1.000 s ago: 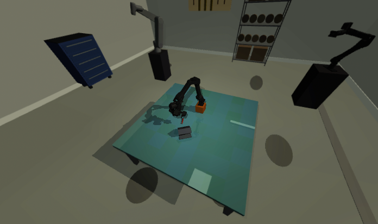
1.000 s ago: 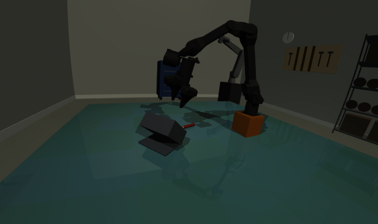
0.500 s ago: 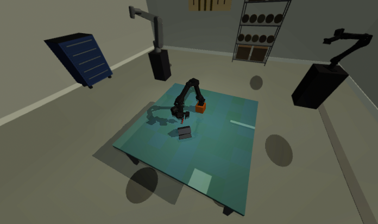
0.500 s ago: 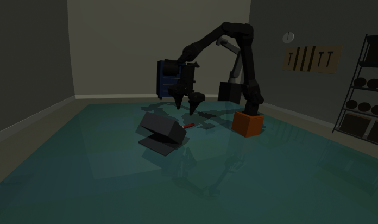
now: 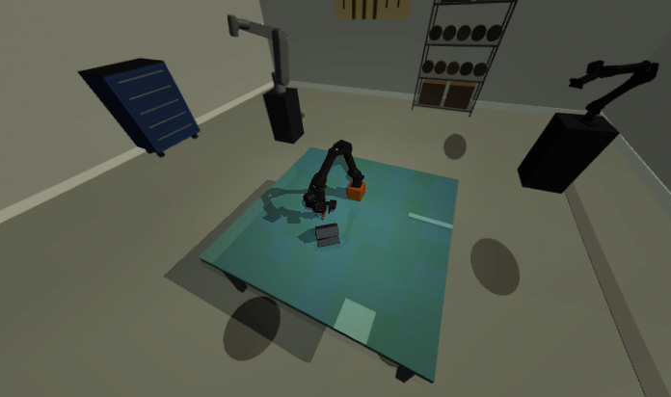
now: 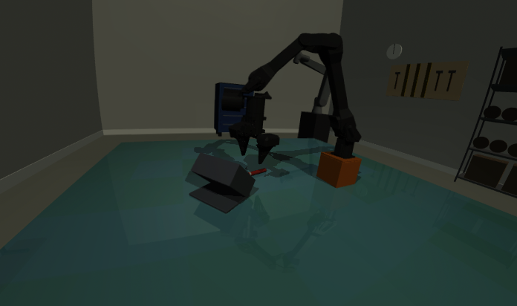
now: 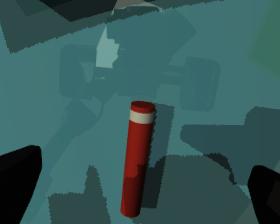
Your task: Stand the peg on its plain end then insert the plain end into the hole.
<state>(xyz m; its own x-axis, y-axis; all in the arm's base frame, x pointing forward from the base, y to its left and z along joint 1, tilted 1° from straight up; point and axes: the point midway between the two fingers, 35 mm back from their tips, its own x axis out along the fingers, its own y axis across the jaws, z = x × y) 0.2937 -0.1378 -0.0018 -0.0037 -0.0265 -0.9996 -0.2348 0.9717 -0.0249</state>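
The red peg is 10 mm behind my gripper tip and 50 mm below it. From my gripper tip the other things lie so: dark sloped panel (120 mm ahead, 90 mm to the left, 10 mm below).
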